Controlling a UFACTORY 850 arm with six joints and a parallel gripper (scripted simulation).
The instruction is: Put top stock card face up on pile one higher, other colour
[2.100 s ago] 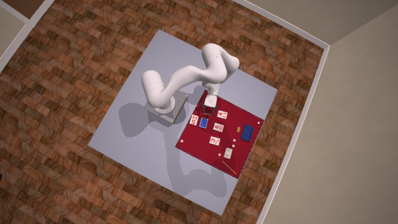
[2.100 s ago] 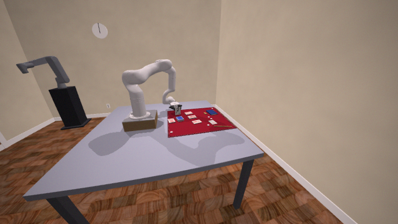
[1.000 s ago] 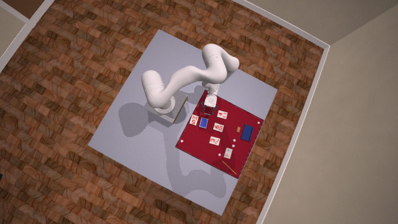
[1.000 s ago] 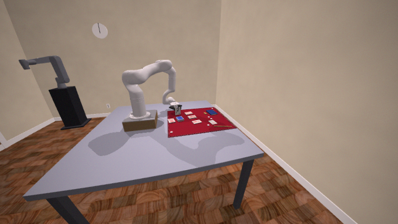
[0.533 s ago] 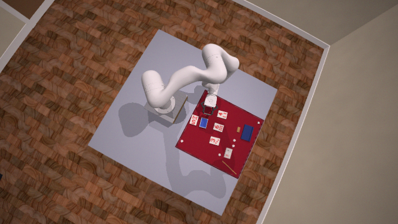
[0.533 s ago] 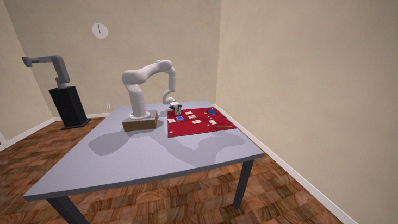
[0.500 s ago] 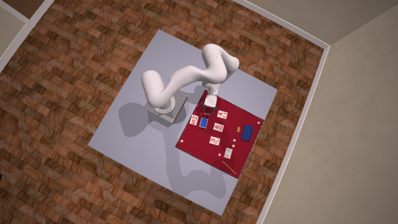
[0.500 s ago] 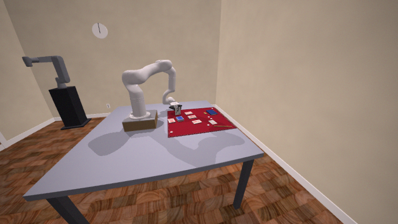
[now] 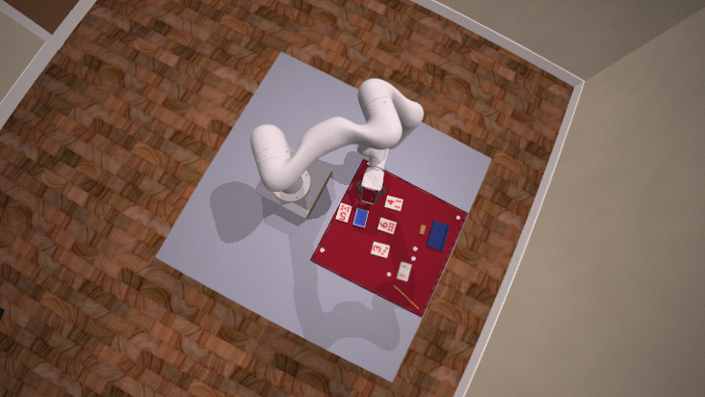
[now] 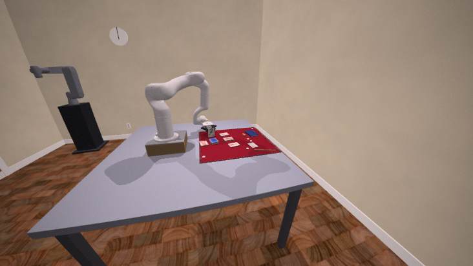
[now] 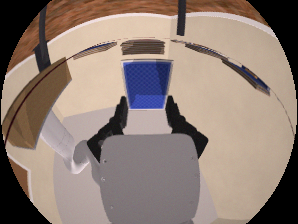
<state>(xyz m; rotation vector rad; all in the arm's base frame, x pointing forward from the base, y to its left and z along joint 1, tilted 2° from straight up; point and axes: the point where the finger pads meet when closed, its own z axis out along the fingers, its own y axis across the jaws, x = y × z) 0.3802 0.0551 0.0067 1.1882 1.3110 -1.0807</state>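
The card is 90 mm to the right of my hand, 90 mm below it and 90 mm behind it. From my hand the other things lie so: pencil 380 mm to the right, 360 mm ahead, 90 mm below; red card cloth 190 mm ahead, 120 mm to the right, 110 mm below.
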